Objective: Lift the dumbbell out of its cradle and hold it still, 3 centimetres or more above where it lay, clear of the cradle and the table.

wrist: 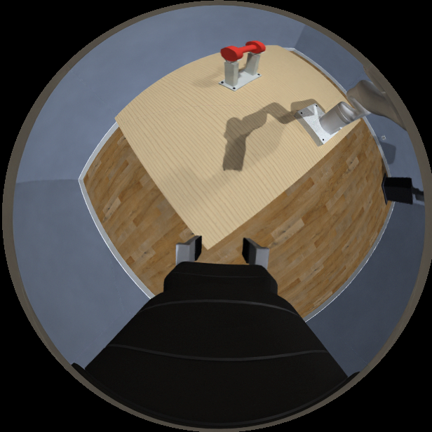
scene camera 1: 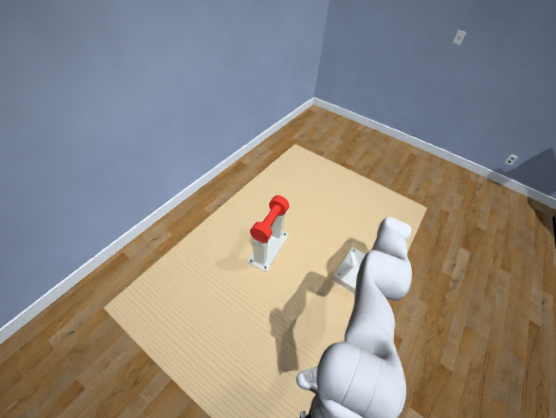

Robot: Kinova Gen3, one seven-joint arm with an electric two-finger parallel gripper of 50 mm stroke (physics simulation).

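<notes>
A red dumbbell [scene camera 1: 272,217] [wrist: 243,50] lies across the tops of the two posts of a pale grey cradle [scene camera 1: 260,252] [wrist: 231,73]. The cradle's base plate rests on the wooden table top [scene camera 1: 200,280] [wrist: 170,120]. My gripper [wrist: 221,245] is open and empty, with its two fingertips apart at the lower middle of the wrist view. It is far from the dumbbell, high above the near corner of the table. The gripper's fingers do not show in the scene view.
The white arm [scene camera 1: 367,320] [wrist: 370,97] rises from its base plate [scene camera 1: 345,272] [wrist: 312,125] at the table's right side. A black object [wrist: 398,190] shows at the right of the wrist view. Blue walls [scene camera 1: 150,100] stand beyond the wooden floor [scene camera 1: 480,300].
</notes>
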